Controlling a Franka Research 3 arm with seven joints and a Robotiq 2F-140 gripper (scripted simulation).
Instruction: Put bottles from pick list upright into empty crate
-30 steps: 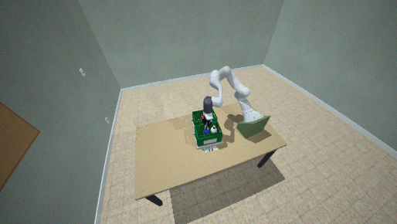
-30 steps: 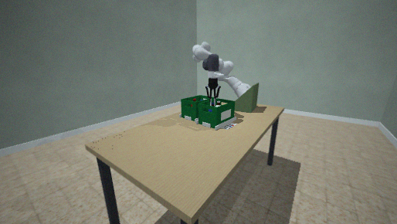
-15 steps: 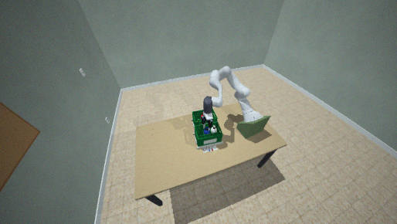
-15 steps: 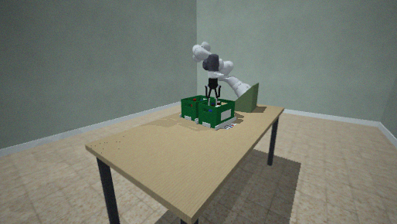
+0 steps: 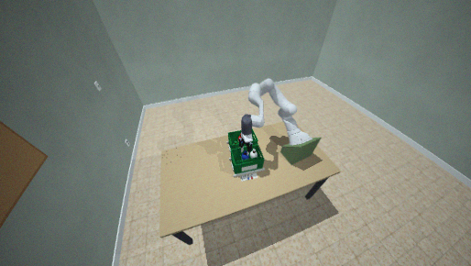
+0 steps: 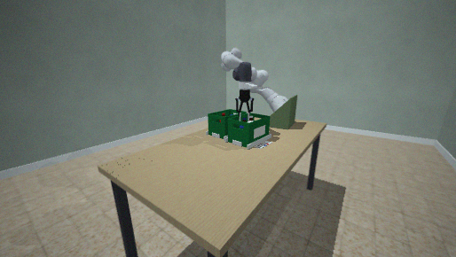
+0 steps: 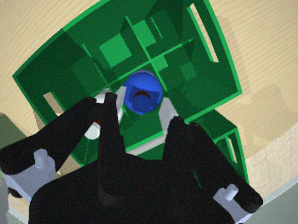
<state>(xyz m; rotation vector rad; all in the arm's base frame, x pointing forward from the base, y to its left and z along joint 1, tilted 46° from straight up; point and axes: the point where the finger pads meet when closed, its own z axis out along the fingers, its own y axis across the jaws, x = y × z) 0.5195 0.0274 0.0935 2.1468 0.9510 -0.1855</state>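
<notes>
My hand is 80 mm above the blue-capped bottle. The rest, counted from my hand: pick list: 180 mm to the left, 170 mm below, 10 mm ahead; white-capped bottle: 90 mm behind, 80 mm below; green-capped bottle: 140 mm to the right, 80 mm below, 60 mm ahead.
</notes>
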